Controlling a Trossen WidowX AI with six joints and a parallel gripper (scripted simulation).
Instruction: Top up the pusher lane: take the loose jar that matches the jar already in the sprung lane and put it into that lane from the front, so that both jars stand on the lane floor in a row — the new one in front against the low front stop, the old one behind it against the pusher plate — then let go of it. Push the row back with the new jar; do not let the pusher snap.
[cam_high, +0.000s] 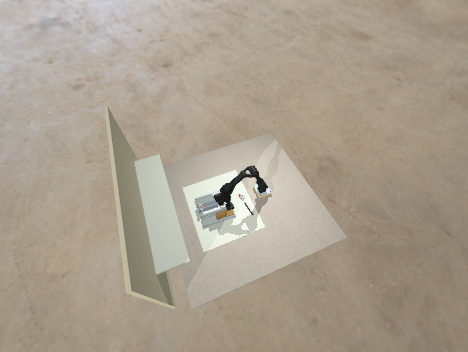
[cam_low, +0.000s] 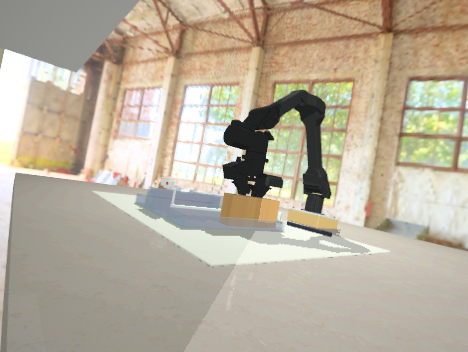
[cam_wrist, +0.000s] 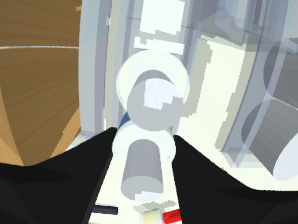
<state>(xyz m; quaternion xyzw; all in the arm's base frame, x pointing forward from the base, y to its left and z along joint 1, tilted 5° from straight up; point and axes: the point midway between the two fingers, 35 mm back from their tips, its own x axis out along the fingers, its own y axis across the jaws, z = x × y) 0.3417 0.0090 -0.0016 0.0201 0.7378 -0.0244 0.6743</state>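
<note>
Now: the grey lane rack 140 mm ahead of my gripper tip, 30 mm to the right of it and 10 mm below it. Round my gripper tip: shelf 500 mm ahead, 330 mm above, 30 mm to the right.
</note>
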